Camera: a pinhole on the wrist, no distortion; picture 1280 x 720 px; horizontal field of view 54.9 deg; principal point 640.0 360.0 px. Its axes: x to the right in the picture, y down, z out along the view. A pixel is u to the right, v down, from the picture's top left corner.
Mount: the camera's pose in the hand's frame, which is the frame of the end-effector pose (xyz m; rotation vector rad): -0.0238 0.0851 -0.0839 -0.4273 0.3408 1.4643
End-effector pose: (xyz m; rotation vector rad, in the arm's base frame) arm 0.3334 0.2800 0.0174 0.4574 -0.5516 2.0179
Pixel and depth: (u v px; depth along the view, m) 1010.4 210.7 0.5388
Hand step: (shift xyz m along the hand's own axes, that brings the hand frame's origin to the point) 0.0351 0.4802 0.3177
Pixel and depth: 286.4 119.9 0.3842
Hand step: 0.0279 0.1671 0.3110
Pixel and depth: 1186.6 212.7 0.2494
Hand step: 0.0060 0.2993 0.0851
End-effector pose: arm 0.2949 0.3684 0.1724 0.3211 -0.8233 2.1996
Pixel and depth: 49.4 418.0 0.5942
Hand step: -0.0965 0.1195 0.5707
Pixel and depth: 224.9 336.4 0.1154
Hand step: -0.0290 0.1058 0.0360
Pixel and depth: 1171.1 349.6 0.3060
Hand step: -0.0215 0.3464 0.1229
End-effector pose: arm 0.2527 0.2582 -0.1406 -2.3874 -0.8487 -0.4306
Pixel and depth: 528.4 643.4 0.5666
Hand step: -0.1783 0.3170 0.4290
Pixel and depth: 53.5 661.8 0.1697
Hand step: -0.0779 0.0973 0.1004
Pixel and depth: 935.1 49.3 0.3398
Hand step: 0.0560 0.3136 0.1823
